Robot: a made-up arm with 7 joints. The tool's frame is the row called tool.
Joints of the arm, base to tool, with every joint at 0 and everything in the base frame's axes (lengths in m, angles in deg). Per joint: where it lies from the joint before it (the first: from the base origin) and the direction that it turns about. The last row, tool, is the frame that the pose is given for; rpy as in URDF.
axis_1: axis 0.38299 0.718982 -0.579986 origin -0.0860 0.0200 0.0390
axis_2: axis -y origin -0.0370 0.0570 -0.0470
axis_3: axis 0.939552 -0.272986 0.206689 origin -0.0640 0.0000 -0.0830
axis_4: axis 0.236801 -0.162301 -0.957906 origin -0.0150 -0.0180 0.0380
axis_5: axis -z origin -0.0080 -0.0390 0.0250
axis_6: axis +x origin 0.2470 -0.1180 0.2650
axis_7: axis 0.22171 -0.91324 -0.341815 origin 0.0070 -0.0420 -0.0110
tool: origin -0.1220 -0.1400 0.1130 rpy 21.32 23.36 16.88
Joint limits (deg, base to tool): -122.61..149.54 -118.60..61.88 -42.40..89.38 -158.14..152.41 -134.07..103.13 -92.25..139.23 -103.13..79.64
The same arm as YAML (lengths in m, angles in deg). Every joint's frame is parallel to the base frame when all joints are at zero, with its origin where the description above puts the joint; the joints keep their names.
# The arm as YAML. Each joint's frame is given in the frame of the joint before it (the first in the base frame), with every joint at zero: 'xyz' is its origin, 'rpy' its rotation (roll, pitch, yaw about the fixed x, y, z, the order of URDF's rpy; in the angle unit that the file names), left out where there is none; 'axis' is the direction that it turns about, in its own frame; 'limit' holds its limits. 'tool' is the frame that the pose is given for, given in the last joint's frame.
units:
  length: m
  angle: deg
joints:
  - name: axis_1
    type: revolute
    origin:
      xyz: [-0.086, 0.02, 0.039]
    axis: [0.38299, 0.718982, -0.579986]
    limit:
      lower: -122.61
      upper: 149.54
  - name: axis_2
    type: revolute
    origin:
      xyz: [-0.037, 0.057, -0.047]
    axis: [0.0, -1.0, 0.0]
    limit:
      lower: -118.6
      upper: 61.88
  - name: axis_3
    type: revolute
    origin:
      xyz: [-0.064, 0.0, -0.083]
    axis: [0.939552, -0.272986, 0.206689]
    limit:
      lower: -42.4
      upper: 89.38
  - name: axis_4
    type: revolute
    origin:
      xyz: [-0.015, -0.018, 0.038]
    axis: [0.236801, -0.162301, -0.957906]
    limit:
      lower: -158.14
      upper: 152.41
  - name: axis_5
    type: revolute
    origin:
      xyz: [-0.008, -0.039, 0.025]
    axis: [0.0, 0.0, -1.0]
    limit:
      lower: -134.07
      upper: 103.13
  - name: axis_6
    type: revolute
    origin:
      xyz: [0.247, -0.118, 0.265]
    axis: [1.0, 0.0, 0.0]
    limit:
      lower: -92.25
      upper: 139.23
  - name: axis_7
    type: revolute
    origin:
      xyz: [0.007, -0.042, -0.011]
    axis: [0.22171, -0.91324, -0.341815]
    limit:
      lower: -103.13
      upper: 79.64
tool:
  origin:
    xyz: [-0.122, -0.14, 0.113]
    rpy: [21.32, 23.36, 16.88]

